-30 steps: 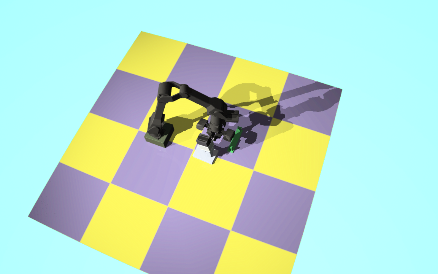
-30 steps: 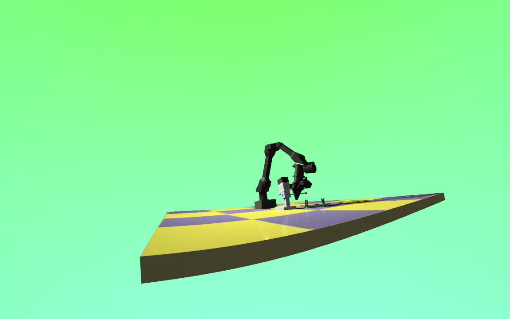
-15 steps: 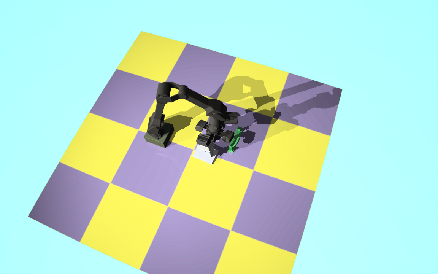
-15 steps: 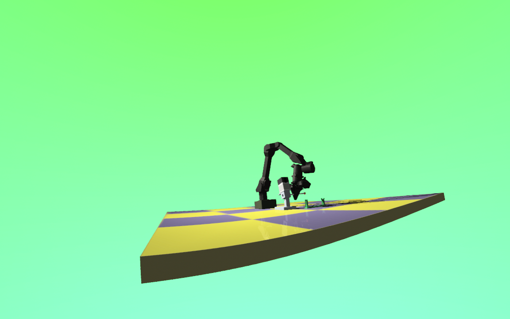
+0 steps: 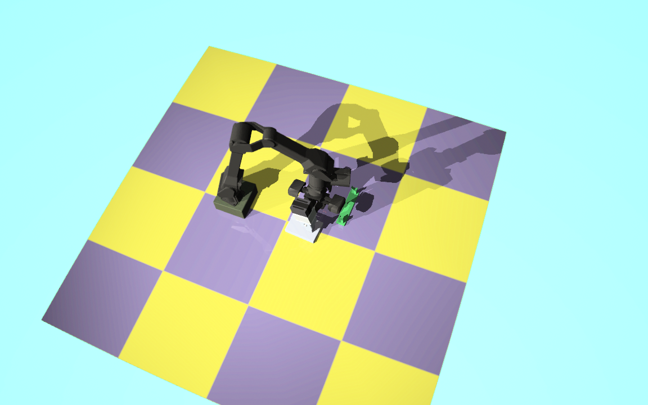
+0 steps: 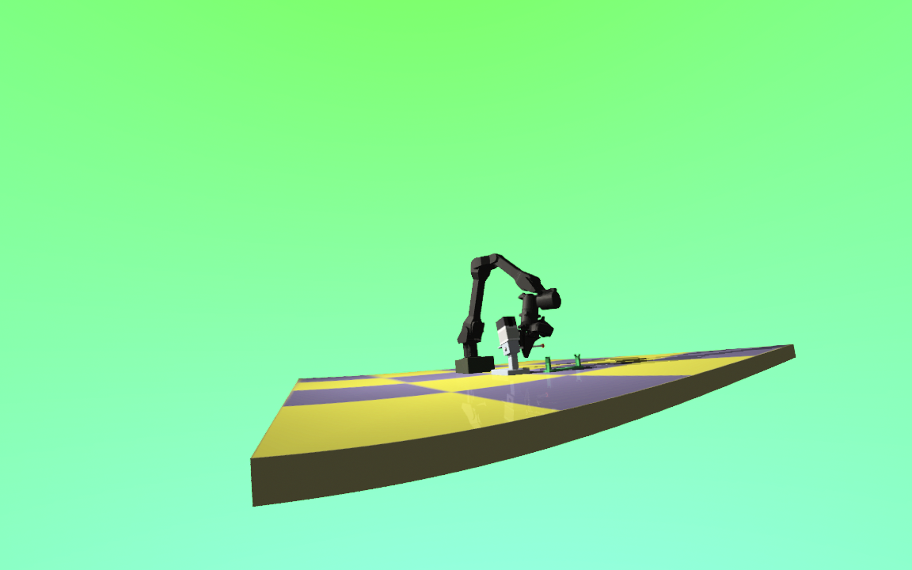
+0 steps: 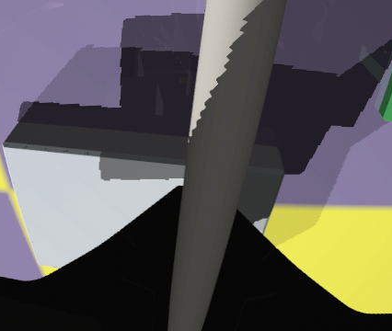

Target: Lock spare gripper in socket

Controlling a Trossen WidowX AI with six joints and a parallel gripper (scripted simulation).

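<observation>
Now: the socket 10 mm behind my gripper tip and 50 mm to the right of it. Round my gripper tip: spare gripper: 10 mm behind, 50 mm to the right, 80 mm above; then green cradle: 80 mm ahead, 90 mm to the left, 20 mm below.
</observation>
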